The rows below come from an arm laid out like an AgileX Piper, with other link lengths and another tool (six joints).
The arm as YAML. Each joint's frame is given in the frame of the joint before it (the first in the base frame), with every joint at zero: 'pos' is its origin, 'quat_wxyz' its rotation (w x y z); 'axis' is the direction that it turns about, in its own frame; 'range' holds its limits. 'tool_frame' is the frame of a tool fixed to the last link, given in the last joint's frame.
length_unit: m
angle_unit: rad
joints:
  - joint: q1
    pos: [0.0, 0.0, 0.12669]
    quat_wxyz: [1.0, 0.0, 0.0, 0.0]
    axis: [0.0, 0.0, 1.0]
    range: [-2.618, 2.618]
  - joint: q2
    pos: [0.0, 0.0, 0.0]
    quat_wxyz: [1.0, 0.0, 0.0, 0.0]
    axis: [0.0, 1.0, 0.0]
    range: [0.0, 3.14]
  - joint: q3
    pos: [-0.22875, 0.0, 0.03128]
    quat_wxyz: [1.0, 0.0, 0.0, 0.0]
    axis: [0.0, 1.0, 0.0]
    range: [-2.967, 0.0]
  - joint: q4
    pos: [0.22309, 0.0, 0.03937]
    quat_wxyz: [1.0, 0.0, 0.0, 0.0]
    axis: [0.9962, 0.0, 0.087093]
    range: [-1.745, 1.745]
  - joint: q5
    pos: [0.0, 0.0, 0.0]
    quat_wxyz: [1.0, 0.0, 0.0, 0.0]
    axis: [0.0, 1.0, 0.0]
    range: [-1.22, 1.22]
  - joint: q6
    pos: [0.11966, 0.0, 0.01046]
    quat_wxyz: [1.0, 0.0, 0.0, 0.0]
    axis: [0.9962, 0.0, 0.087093]
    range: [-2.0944, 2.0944]
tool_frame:
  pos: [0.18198, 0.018, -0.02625]
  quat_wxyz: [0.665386, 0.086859, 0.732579, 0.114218]
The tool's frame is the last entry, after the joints.
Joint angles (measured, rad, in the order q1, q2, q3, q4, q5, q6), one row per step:
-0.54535, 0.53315, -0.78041, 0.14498, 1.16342, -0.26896
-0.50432, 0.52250, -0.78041, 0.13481, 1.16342, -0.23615
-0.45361, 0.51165, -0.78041, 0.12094, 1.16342, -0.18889
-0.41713, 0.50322, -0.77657, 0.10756, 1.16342, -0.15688
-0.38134, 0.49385, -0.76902, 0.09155, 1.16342, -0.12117
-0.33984, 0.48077, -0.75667, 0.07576, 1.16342, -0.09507
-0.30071, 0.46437, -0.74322, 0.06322, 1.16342, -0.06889
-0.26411, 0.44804, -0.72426, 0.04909, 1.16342, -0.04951
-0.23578, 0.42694, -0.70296, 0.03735, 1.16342, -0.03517
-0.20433, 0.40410, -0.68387, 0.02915, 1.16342, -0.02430
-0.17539, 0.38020, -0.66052, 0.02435, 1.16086, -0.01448
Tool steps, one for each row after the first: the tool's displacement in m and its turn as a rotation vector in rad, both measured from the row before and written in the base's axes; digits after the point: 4 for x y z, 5 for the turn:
0.0019, 0.0064, 0.0019, 0.00768, -0.01190, 0.01385
0.0020, 0.0078, 0.0020, 0.01471, -0.01363, 0.01196
0.0004, 0.0049, 0.0000, 0.00817, -0.00517, 0.00889
-0.0003, 0.0043, -0.0012, 0.00959, -0.00248, 0.00462
-0.0010, 0.0052, -0.0024, 0.00361, 0.00000, 0.01724
-0.0010, 0.0056, -0.0021, 0.00579, -0.00327, 0.01595
-0.0021, 0.0044, -0.0043, 0.00131, 0.00340, 0.01770
-0.0025, 0.0032, -0.0043, -0.00077, 0.00099, 0.01388
-0.0019, 0.0044, -0.0031, -0.00082, -0.00332, 0.02074
-0.0018, 0.0047, -0.0041, 0.00184, -0.00327, 0.02015

